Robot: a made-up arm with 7 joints.
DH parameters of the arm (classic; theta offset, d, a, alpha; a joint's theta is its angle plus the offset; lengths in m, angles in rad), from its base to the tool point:
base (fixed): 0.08 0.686 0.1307 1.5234
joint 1: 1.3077 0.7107 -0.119 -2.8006
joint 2: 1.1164 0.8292 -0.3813 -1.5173
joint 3: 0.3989 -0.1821 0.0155 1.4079
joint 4: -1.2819 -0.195 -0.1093 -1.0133
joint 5: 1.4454 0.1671 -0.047 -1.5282
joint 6: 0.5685 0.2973 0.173 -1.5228
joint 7: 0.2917 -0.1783 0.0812 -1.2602
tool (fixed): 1.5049 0.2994 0 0
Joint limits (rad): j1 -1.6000..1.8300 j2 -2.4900..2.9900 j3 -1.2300..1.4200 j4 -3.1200..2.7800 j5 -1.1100..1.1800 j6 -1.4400..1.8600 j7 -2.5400..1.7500
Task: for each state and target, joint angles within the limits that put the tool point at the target. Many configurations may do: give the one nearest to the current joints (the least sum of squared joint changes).
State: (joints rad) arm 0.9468 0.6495 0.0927 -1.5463 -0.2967 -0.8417 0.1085
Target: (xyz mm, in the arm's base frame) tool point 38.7 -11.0 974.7
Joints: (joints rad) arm 0.5456 1.3408 -0.0472 -1.3356 -0.1700 -0.9557 -0.1340
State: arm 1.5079 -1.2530 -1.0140 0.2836 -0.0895 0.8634 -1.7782
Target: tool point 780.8 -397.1 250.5
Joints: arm 1.2932 -1.1483 -0.7915 0.3833 0.0696 1.0705 -1.7193
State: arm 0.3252 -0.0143 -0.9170 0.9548 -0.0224 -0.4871 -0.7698
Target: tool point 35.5 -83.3 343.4
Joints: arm 0.4245 -0.0643 -1.1418 0.7855 -0.0921 -0.7616 -0.7768
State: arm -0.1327 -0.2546 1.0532 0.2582 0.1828 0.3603 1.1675
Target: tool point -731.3 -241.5 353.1
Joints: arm -0.1700 0.0189 1.2763 0.1932 -0.3691 0.6032 1.7375
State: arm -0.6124 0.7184 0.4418 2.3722 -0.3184 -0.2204 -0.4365
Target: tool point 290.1 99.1 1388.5
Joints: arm -0.7375 1.4076 0.5819 2.5141 -0.3890 -0.2236 0.0424
